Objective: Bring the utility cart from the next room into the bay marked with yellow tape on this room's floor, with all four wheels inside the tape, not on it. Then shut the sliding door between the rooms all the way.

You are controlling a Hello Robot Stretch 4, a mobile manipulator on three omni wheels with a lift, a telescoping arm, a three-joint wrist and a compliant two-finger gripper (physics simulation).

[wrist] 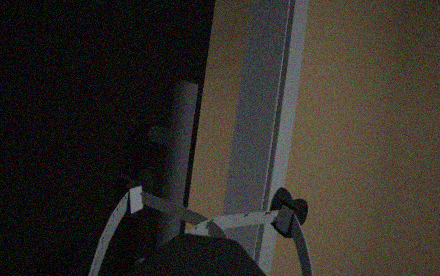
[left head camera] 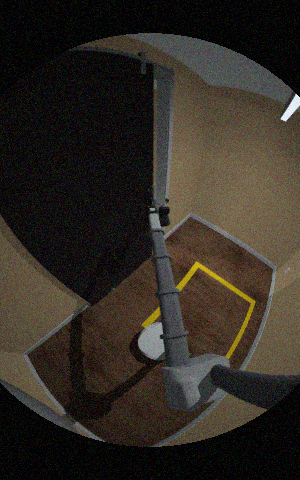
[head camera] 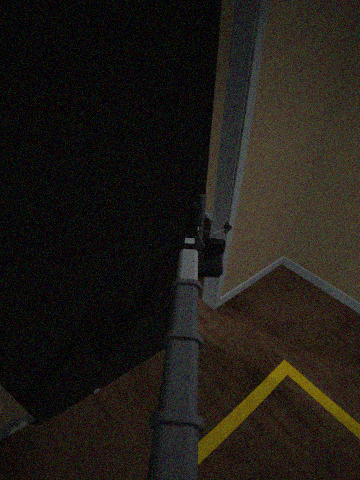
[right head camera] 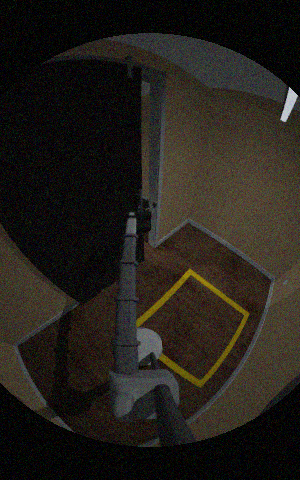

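Where they show: gripper, fingertip midpoint: (wrist: 212, 194) (left head camera: 158, 199) (head camera: 211, 223) (right head camera: 145, 203); robot's base, origin of the base link: (left head camera: 157, 340) (right head camera: 141, 345).
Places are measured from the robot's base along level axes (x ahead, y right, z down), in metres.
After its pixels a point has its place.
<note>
The sliding door (head camera: 100, 175) {x 0.839, y -0.301, z -1.234 m} (left head camera: 75, 150) {x 0.769, y -0.380, z -1.471 m} (right head camera: 75, 160) {x 0.826, y -0.316, z -1.417 m} (wrist: 75, 100) {x 1.049, y -0.066, z -1.038 m} is a very dark panel filling the left. A tan strip and the grey door frame (head camera: 237, 100) {x 1.406, y 0.183, z -1.426 m} (left head camera: 163, 135) {x 1.403, y 0.186, z -1.470 m} (right head camera: 156, 135) {x 1.393, y 0.195, z -1.505 m} (wrist: 260, 100) {x 1.410, y 0.179, z -1.110 m} show beyond its right edge. Its upright bar handle (wrist: 180, 145) {x 1.060, y 0.049, z -1.005 m} is near that edge. My gripper (head camera: 215, 232) (left head camera: 160, 204) {x 1.027, y 0.089, z -0.965 m} (right head camera: 148, 204) {x 1.027, y 0.089, z -0.965 m} (wrist: 212, 194) {x 1.027, y 0.089, z -0.965 m} is open at the handle, one finger over the dark panel, the other over the frame; contact cannot be told. Yellow tape (head camera: 240, 412) {x 0.628, y 0.356, z 0.027 m} (left head camera: 225, 283) {x 0.530, y 1.031, z 0.026 m} (right head camera: 220, 294) {x 0.503, y 1.058, z 0.026 m} outlines the bay. The utility cart does not show.
My white round base part (left head camera: 150, 342) {x -0.003, y -0.081, z -0.187 m} (right head camera: 149, 345) {x 0.009, y 0.082, z -0.187 m} overlaps the tape's near side in the head side views. My extended arm (head camera: 180, 375) {x 0.305, y 0.000, z -1.087 m} (left head camera: 170, 310) {x 0.163, y -0.002, z -1.090 m} (right head camera: 126, 315) {x 0.171, y 0.007, z -1.090 m} crosses above the floor. Tan walls with grey skirting (head camera: 320, 285) {x 1.680, y 1.197, z -0.005 m} (left head camera: 232, 241) {x 1.243, y 1.578, z 0.019 m} (right head camera: 230, 249) {x 1.239, y 1.584, z 0.010 m} bound the room at the right.
</note>
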